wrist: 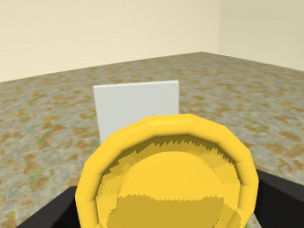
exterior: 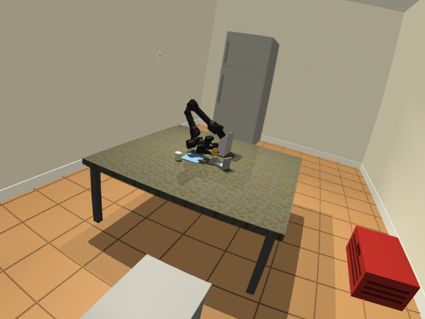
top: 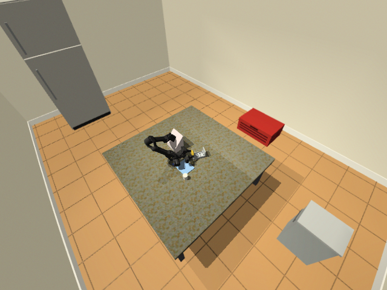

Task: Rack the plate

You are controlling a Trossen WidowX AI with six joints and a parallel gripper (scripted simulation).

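Right now my gripper tip is 50 mm to the right of the dish rack, 50 mm above it and 20 mm short of it. The rest, counted from my gripper tip: blue utensil (180 mm to the right, 80 mm behind, 70 mm below); plate (10 mm to the right); light blue pad (150 mm to the right, 70 mm below, 20 mm ahead).
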